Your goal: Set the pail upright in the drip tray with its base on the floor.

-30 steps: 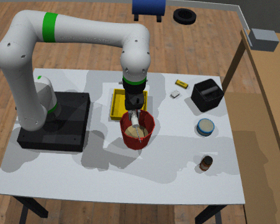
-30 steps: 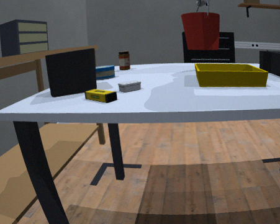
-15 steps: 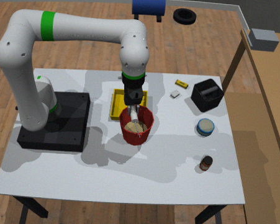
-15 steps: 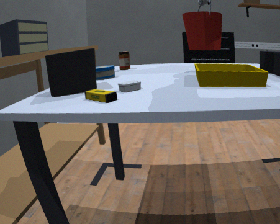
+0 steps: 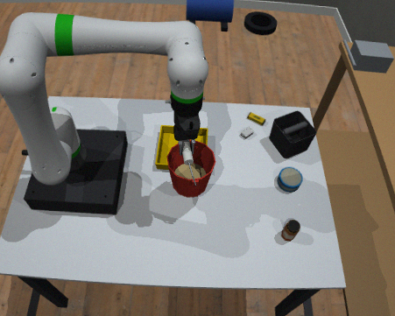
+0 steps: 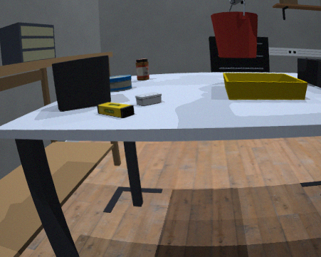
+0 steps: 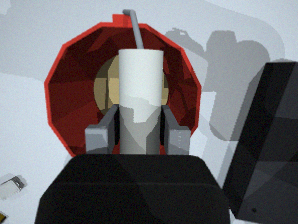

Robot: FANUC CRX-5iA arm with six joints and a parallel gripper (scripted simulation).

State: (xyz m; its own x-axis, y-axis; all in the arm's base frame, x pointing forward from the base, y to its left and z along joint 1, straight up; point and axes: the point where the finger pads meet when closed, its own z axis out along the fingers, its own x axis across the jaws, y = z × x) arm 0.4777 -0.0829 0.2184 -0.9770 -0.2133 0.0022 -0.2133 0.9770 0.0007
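Now: the red pail 1 cm ahead of my hand and 9 cm below it. Also, from my hand: jar: 41 cm ahead, 16 cm to the right, 27 cm below; wire handle: 1 cm ahead, 3 cm below; yellow drip tray: 2 cm behind, 21 cm to the left, 30 cm below.
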